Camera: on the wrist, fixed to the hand. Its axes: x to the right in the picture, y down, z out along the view.
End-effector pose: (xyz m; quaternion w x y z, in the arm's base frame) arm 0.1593 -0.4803 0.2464 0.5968 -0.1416 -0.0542 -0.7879
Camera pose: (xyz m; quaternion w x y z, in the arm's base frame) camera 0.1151 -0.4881 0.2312 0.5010 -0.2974 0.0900 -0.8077
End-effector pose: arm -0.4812 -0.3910 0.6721 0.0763 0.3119 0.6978 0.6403
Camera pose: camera -0.5171 -0.4030 0.6436 0.2079 0.2708 0.5523 0.7606
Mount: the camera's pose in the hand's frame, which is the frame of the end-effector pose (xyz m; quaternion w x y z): 0.0138 -0.0388 -0.0235 0.9727 -0.2213 -0.0391 -0.0584
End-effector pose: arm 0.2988 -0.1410 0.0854 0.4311 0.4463 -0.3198 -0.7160
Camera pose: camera 0.3042 -0.1387 0.0384 0.4638 0.3294 -0.1434 -0.8098
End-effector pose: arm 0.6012 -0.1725 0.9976 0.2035 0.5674 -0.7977 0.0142
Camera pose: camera 0.6400 -0.1928 1.0158 0.2932 0.5540 -0.7539 -0.1968
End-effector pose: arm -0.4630 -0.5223 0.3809 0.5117 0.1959 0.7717 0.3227
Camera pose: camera -0.4890 -0.5483 0.3509 0.5901 0.0449 0.6707 0.4471
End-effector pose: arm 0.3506 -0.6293 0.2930 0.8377 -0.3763 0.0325 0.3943
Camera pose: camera 0.3924 -0.6517 0.2948 0.7559 -0.5379 -0.1104 0.3565
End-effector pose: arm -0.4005 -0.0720 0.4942 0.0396 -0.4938 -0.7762 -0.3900
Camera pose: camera -0.4461 -0.0851 0.4947 0.1239 0.4590 0.6991 0.5341
